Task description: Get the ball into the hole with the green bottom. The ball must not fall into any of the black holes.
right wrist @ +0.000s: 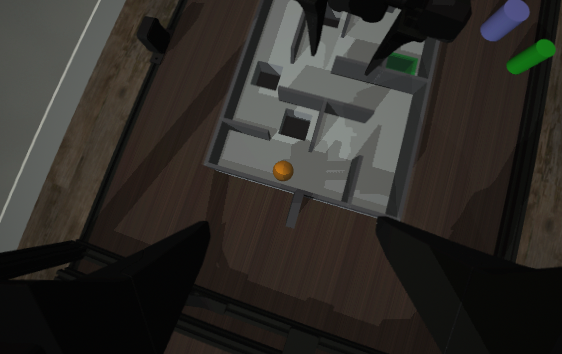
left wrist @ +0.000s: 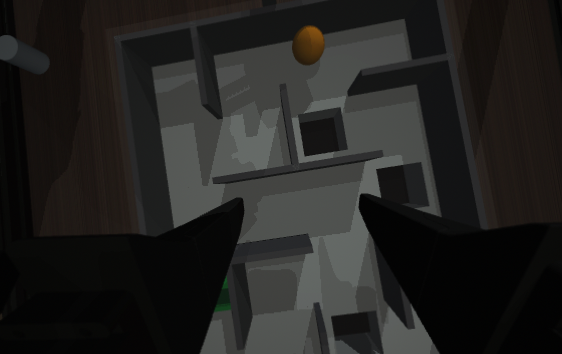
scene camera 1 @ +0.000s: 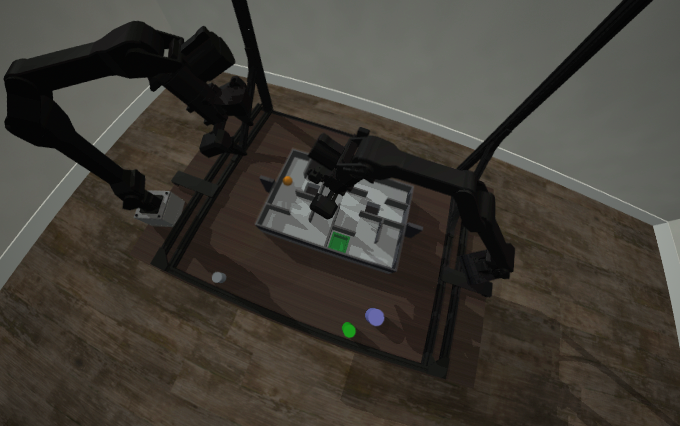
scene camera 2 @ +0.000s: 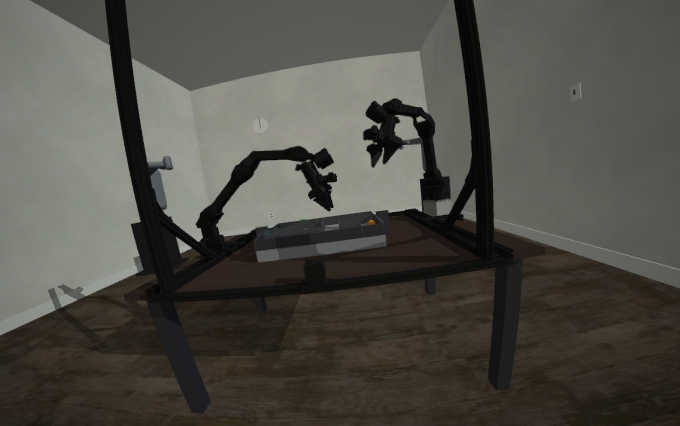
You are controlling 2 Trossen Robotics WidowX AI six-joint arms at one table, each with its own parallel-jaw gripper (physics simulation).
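The orange ball (scene camera 1: 287, 180) (scene camera 2: 370, 222) (left wrist: 308, 45) (right wrist: 283, 170) rests in the grey walled maze box (scene camera 1: 296, 240) (scene camera 2: 351, 242) (left wrist: 145, 125) (right wrist: 407, 150), near its end wall. One black hole (left wrist: 320, 136) (right wrist: 295, 126) is close to the ball; another black hole (left wrist: 393, 185) (right wrist: 267, 80) lies farther in. The green-bottomed hole (scene camera 1: 339, 241) (right wrist: 401, 64) is by the long front wall in scene camera 1. My left gripper (scene camera 1: 323, 205) (scene camera 2: 328, 208) (left wrist: 300, 202) is open and empty above the maze. My right gripper (scene camera 2: 379, 164) (right wrist: 292, 226) is open and empty, high beside the ball's end.
Handle tabs (scene camera 1: 266, 183) (scene camera 1: 414, 229) stick out at the box's two ends. A white cylinder (scene camera 1: 218, 277) (left wrist: 30, 55), a green cylinder (scene camera 1: 348, 329) (right wrist: 531, 56) and a violet cylinder (scene camera 1: 374, 316) (right wrist: 505, 20) stand on the table. Frame posts rise around the table.
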